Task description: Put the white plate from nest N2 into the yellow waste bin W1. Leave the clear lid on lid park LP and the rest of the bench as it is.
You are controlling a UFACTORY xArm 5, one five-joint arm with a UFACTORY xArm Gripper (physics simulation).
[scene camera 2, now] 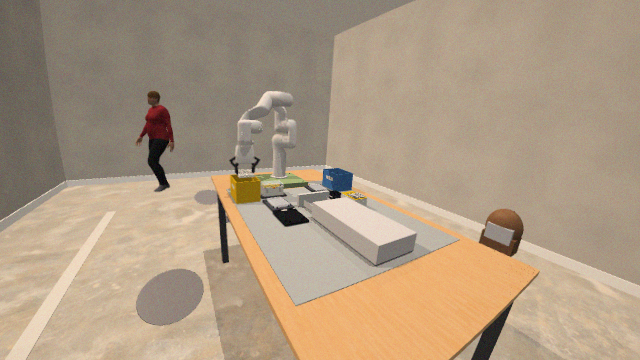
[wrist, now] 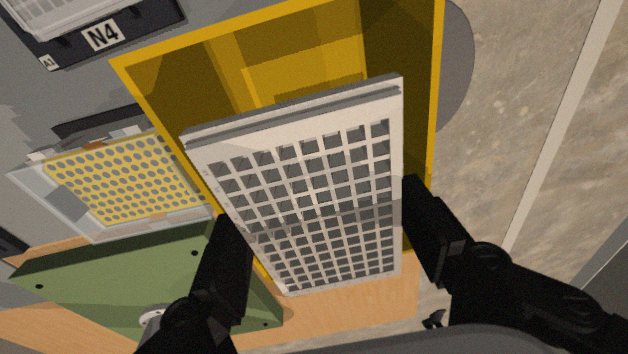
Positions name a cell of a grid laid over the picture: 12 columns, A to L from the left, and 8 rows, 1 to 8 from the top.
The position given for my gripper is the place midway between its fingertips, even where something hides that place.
Observation:
In view: my gripper (wrist: G5), a white plate (wrist: G5), a long pale box (scene camera 2: H6) and a grey mat (wrist: A3).
The wrist view does not show the long pale box: it is out of frame.

